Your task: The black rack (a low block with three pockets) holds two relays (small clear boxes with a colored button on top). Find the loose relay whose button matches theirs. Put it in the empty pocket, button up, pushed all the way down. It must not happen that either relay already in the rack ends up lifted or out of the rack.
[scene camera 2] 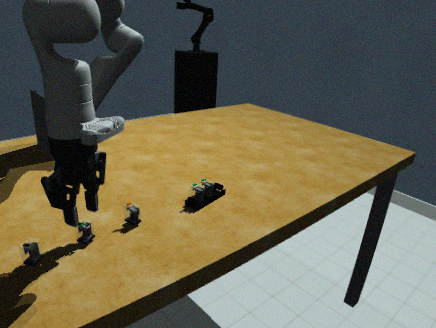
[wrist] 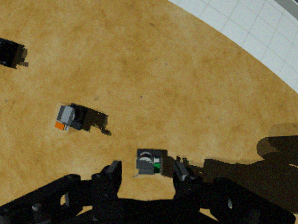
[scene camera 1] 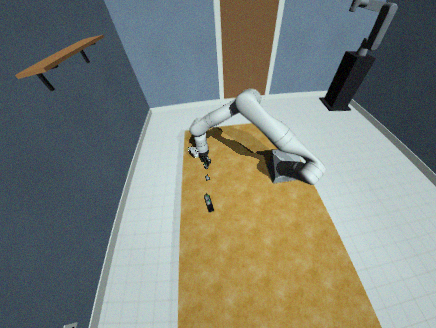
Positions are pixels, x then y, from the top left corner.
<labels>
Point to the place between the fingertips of my gripper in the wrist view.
147, 171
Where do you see a relay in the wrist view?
At 148, 163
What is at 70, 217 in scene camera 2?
My gripper.
</labels>
